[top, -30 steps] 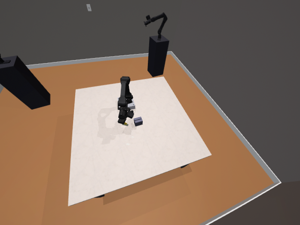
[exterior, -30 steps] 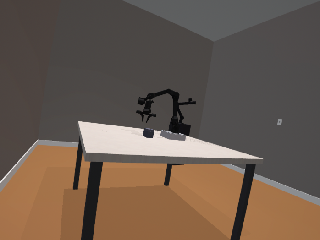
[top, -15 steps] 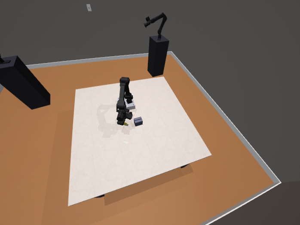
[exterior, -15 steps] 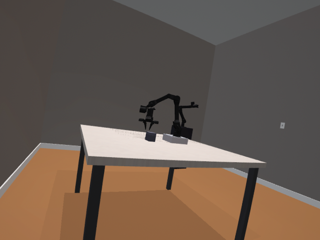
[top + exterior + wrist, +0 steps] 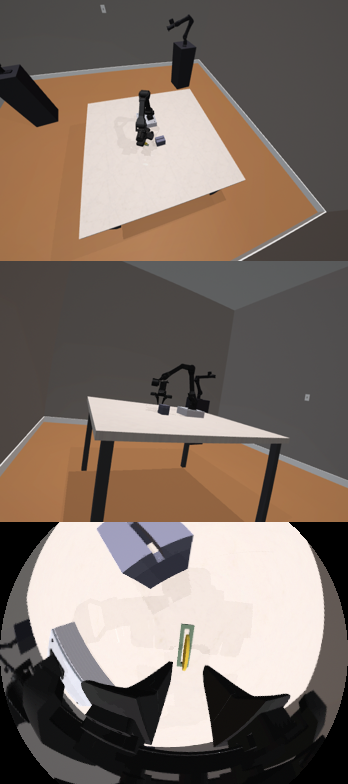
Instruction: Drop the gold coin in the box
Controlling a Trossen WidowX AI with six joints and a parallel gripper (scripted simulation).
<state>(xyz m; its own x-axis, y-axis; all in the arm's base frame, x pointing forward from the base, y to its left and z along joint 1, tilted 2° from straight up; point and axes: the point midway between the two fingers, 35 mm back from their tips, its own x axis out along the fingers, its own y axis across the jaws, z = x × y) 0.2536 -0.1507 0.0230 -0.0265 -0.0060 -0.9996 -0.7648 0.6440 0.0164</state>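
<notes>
The gold coin lies 3 cm below my gripper tip.
</notes>
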